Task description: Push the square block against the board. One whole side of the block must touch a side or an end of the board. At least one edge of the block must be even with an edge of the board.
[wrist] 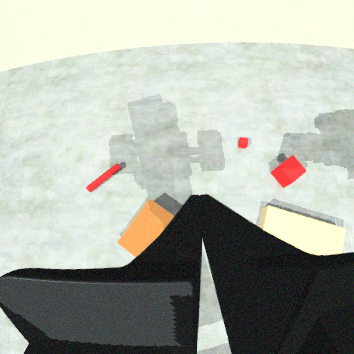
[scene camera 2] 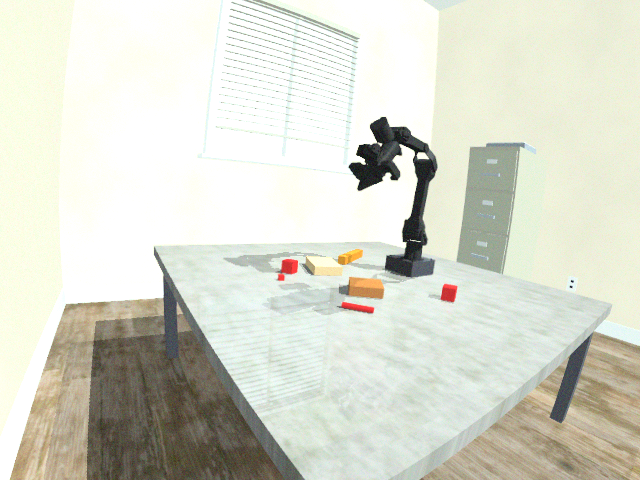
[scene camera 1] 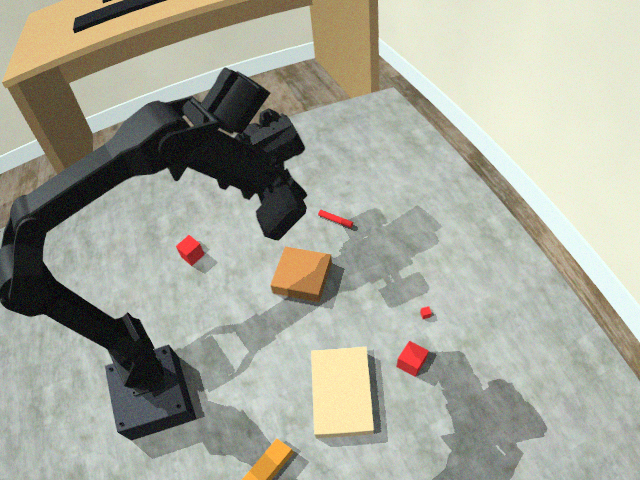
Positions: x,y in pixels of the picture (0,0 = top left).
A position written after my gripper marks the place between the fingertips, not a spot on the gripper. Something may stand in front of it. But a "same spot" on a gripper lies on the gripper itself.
my gripper: wrist 198,202; scene camera 2; scene camera 1
same spot on my gripper: [scene camera 1: 283,177] = [scene camera 2: 364,166]
